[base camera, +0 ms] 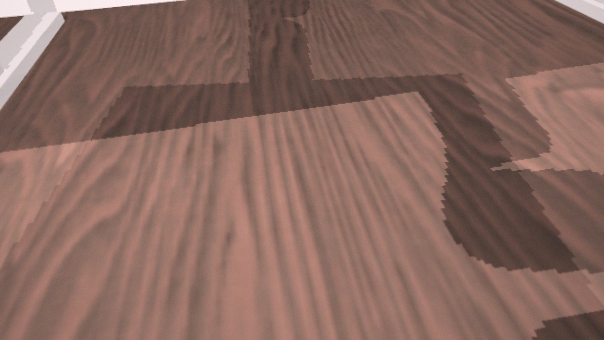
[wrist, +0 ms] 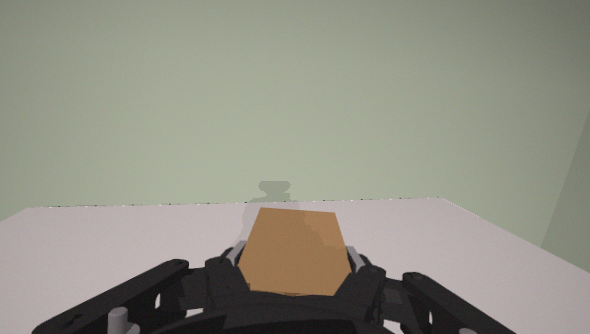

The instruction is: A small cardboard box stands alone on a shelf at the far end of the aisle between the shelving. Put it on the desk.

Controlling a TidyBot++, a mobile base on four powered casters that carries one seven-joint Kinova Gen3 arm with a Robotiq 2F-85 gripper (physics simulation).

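Frame: origin at the arm's base, x ahead, y left, z up, level; metres.
Seen in the pictures: gripper, fingertip midpoint: [wrist: 295,258].
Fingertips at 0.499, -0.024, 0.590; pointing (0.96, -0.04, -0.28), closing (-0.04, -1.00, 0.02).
Note:
Offsets run from my fingertips to a thing's top centre, as dx, dy, dz. "spot": to the spot under its first point. Level surfaces: height alone.
The small cardboard box {-0.005, +0.001, +0.018} [wrist: 295,252] is plain orange-brown and sits between the two fingers in the wrist view, at the lower middle. My gripper [wrist: 295,258] is shut on it, with a grey pad against each side. The white desk top {dz -0.266} [wrist: 125,240] spreads out behind and to both sides of the box, up to the wall. The box's underside is hidden, so I cannot tell whether it touches the desk. The box and the gripper do not show in the base camera view.
A pale green wall [wrist: 300,100] stands behind the desk top and carries a faint shadow of the arm. In the base camera view, a white frame leg {spot: +0.353, +0.615, -0.977} [base camera: 37,52] stands at the upper left, on the wooden floor {dz -0.986} [base camera: 240,210], and a white edge crosses the top right corner.

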